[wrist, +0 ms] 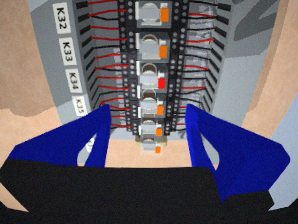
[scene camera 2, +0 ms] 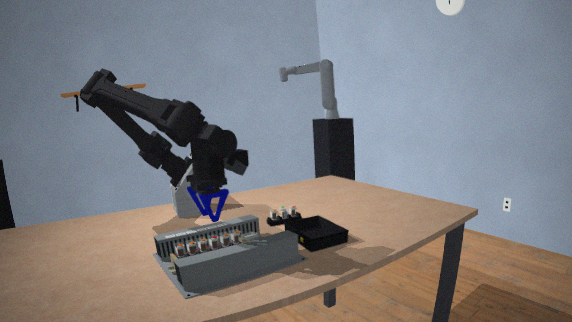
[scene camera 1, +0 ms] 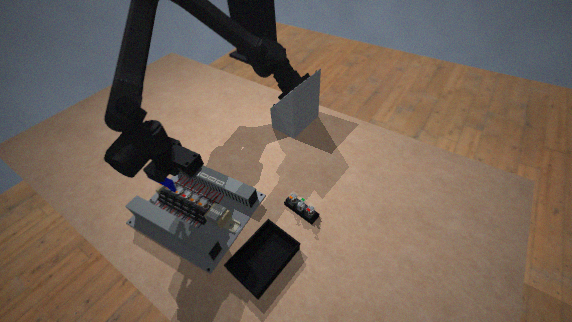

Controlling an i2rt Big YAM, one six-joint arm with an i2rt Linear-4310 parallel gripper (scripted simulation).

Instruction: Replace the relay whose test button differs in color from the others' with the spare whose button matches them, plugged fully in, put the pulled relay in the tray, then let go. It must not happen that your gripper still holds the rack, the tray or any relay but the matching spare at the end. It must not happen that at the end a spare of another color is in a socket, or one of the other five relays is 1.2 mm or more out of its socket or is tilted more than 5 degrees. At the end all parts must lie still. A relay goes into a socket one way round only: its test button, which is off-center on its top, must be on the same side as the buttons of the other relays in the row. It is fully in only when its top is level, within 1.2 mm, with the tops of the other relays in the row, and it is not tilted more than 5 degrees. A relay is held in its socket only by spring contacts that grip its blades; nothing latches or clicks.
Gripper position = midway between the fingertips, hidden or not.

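The gripper [scene camera 2: 210,218] [wrist: 148,111] appears both in scene camera 2 and in the wrist view. A black tray [scene camera 1: 259,257] [scene camera 2: 313,230] is visible to scene camera 1 and scene camera 2, while in the wrist view the tray is out of frame.
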